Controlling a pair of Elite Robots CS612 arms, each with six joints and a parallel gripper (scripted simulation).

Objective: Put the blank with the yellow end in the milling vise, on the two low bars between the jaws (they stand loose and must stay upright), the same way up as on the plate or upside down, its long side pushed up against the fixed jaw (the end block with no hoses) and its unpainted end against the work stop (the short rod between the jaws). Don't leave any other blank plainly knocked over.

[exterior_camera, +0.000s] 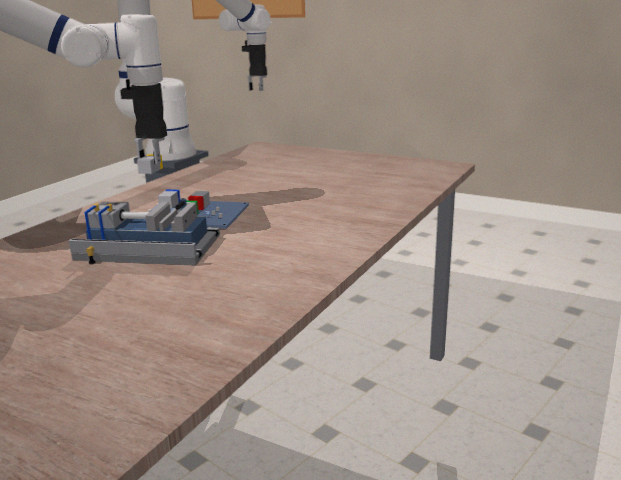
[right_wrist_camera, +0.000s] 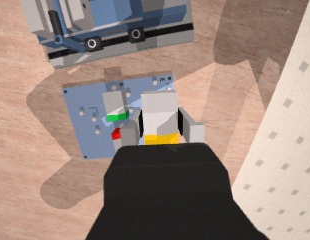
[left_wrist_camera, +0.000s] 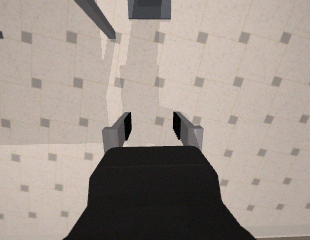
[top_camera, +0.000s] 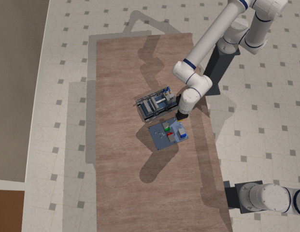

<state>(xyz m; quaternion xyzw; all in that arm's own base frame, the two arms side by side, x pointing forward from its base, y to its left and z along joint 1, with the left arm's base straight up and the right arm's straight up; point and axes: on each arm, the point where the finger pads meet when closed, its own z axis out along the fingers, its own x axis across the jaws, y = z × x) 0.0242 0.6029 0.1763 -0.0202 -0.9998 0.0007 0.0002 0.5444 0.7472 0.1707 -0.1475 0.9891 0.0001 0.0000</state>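
Observation:
The yellow-ended blank lies 2 cm below my right hand. From my right hand the other things lie so: red-ended blank 5 cm ahead, 12 cm to the left, 14 cm below; green-ended blank 8 cm ahead, 4 cm to the left, 14 cm below; blue-ended blank 4 cm behind, 8 cm to the left, 14 cm below.

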